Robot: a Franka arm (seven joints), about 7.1 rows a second.
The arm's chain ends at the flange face. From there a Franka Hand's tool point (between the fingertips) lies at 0.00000 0.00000 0.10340 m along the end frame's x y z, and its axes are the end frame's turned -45 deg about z.
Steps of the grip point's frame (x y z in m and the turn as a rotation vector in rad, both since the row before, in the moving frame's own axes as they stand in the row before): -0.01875, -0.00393, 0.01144, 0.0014, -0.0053, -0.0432; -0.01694, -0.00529, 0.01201, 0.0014, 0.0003, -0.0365; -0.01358, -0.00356, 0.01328, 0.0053, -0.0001, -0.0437; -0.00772, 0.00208, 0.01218, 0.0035, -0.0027, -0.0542
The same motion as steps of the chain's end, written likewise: -0.01555, 0.01018, 0.01144, -0.0028, -0.0047, -0.0432; -0.01564, 0.00836, 0.01201, 0.0012, -0.0008, -0.0365; -0.01172, 0.00746, 0.01328, 0.0037, -0.0038, -0.0437; -0.00353, 0.00698, 0.01218, 0.0006, -0.0044, -0.0542
